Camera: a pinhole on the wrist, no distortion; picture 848 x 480 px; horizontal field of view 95.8 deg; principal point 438.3 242.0 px. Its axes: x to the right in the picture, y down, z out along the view. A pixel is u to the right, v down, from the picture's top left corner.
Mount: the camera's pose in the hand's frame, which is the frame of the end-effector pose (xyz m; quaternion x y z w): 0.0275 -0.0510 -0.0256 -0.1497 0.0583 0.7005 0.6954
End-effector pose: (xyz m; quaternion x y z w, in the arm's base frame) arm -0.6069 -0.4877 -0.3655 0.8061 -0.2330 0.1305 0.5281
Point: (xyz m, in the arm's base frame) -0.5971 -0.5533 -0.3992
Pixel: 475.4 260.2
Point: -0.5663 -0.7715 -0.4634
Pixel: 379.9 154.8
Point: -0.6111 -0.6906 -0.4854
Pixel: 362.7 247.5
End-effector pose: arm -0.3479 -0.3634 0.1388 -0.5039 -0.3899 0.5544 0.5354
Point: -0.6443 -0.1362 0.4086
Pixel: 76.8 15.1
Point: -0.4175 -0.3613 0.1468
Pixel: 529.4 305.5
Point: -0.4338 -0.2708 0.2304
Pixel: 204.4 41.3
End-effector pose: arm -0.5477 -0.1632 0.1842 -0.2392 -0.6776 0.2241 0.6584
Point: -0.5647 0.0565 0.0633
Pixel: outside the picture
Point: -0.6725 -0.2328 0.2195
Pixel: 239.1 303.9
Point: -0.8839 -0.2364 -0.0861
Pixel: 468.3 443.0
